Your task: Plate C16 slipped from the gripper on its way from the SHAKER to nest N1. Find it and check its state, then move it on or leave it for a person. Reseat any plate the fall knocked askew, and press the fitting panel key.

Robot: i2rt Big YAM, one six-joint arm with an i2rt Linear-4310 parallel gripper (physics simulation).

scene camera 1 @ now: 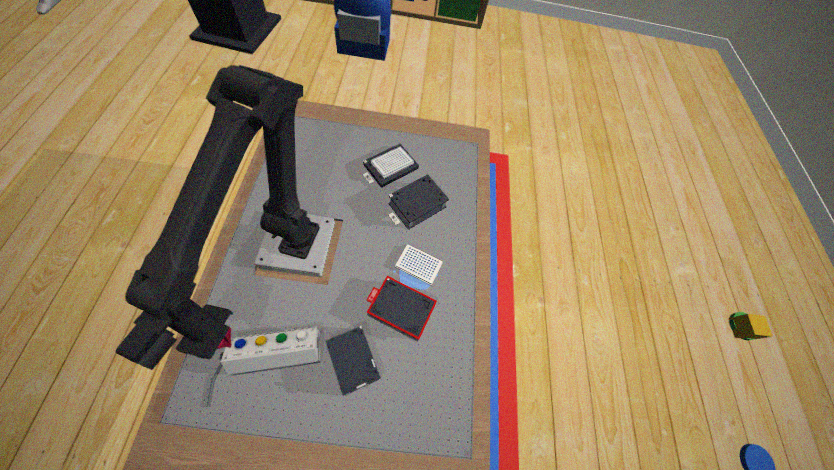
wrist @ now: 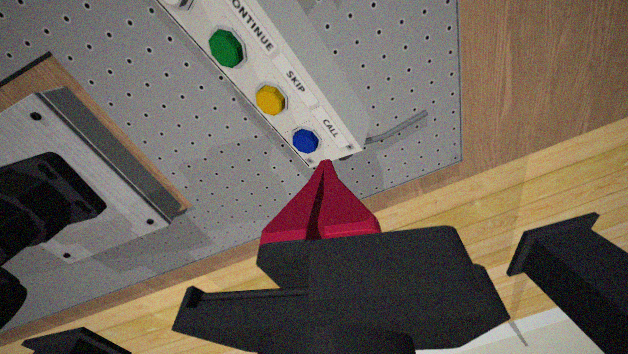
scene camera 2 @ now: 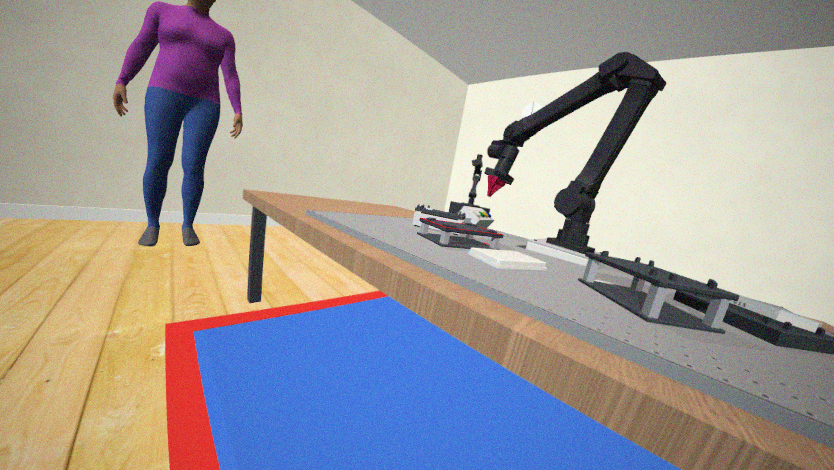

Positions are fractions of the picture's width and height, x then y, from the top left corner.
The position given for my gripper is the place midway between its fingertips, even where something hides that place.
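A green button (wrist: 0.36, 0.14) is there for me to see. My gripper (wrist: 0.52, 0.47), meanwhile, is shut, and it holds nothing.
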